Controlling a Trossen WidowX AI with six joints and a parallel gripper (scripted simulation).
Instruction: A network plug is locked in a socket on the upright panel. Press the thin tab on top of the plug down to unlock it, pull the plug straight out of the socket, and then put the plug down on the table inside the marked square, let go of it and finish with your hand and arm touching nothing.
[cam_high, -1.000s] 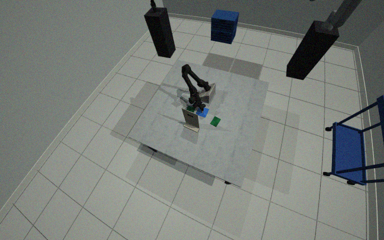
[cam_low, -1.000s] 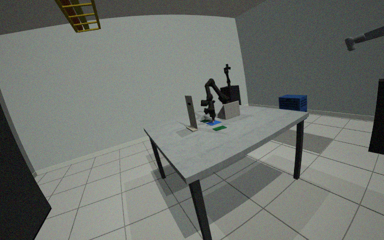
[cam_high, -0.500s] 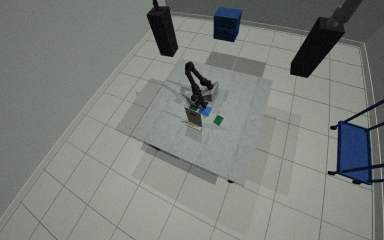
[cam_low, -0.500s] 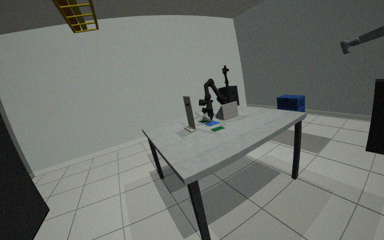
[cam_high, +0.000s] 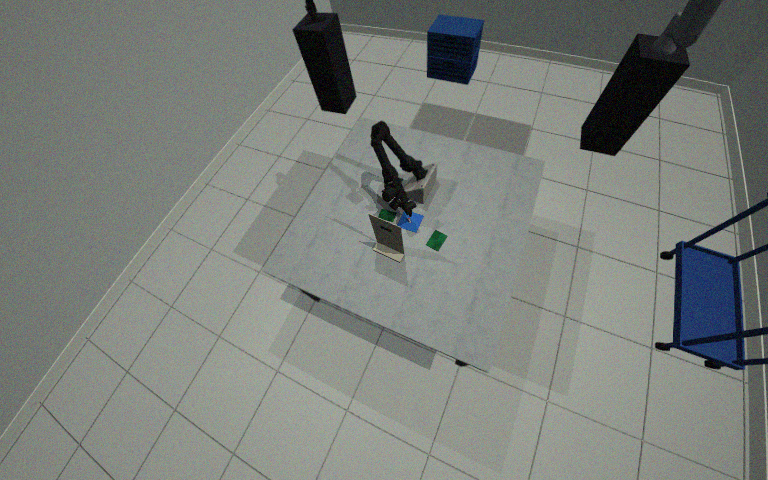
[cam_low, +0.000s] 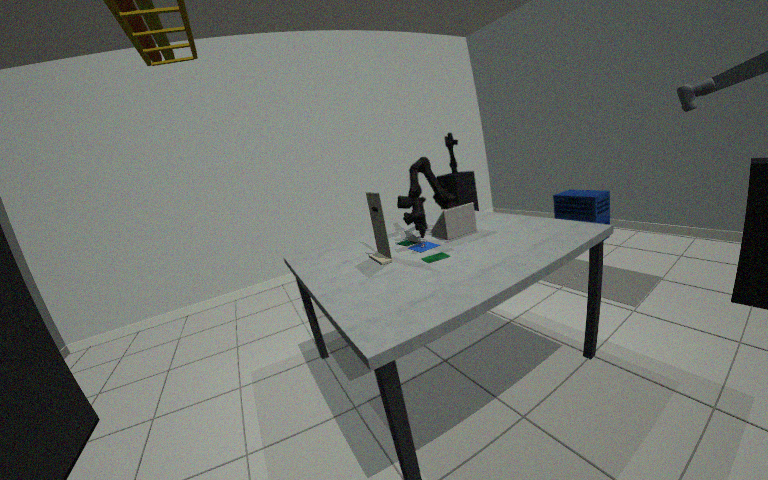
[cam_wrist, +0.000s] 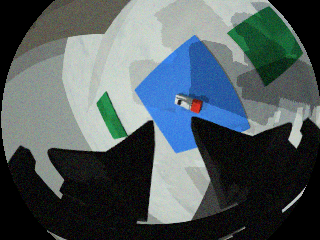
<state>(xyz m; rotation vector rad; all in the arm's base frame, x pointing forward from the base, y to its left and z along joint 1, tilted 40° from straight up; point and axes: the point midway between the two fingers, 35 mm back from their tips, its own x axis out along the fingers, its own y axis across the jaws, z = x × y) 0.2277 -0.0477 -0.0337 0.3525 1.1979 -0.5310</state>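
The red plug lies 4 cm below my gripper tip and 1 cm ahead of it. Also, from my gripper tip: blue square 5 cm below, 1 cm to the left, 1 cm ahead; upright beige panel 21 cm ahead, 9 cm above, 4 cm to the right.
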